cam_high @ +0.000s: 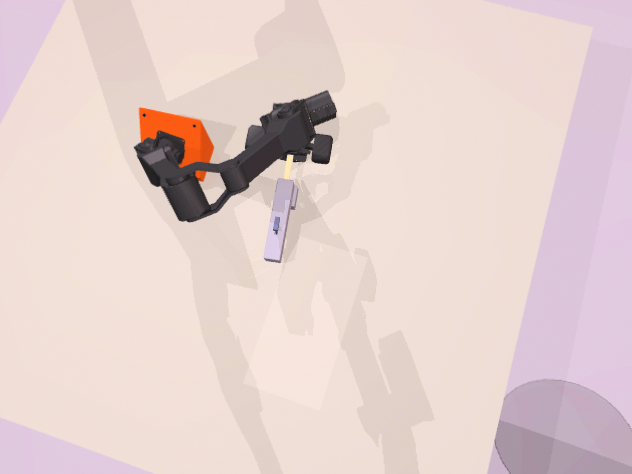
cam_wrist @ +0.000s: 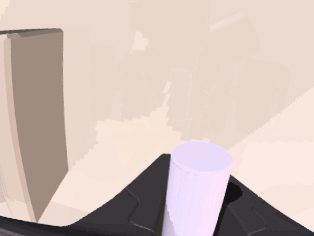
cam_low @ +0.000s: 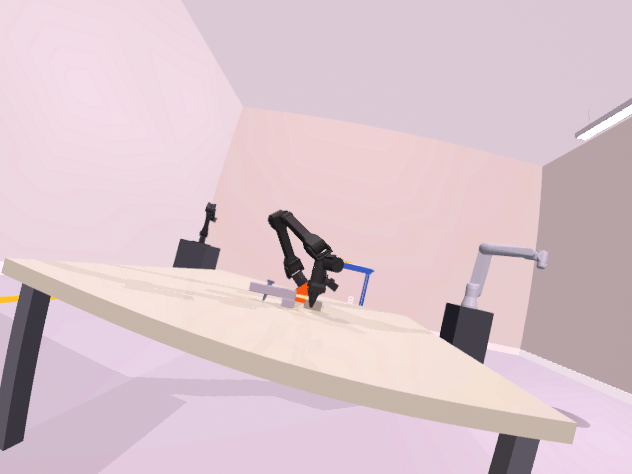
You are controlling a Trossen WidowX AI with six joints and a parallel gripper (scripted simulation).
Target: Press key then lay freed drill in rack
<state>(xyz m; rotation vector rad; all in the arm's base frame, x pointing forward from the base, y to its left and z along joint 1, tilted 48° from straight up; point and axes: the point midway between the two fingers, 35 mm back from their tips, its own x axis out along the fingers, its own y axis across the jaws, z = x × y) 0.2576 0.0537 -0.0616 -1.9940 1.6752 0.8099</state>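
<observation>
My gripper tip is 7 cm past the rack. The rest, counted from my gripper tip: small blue key: 18 cm to the right, 3 cm ahead, 3 cm above.
</observation>
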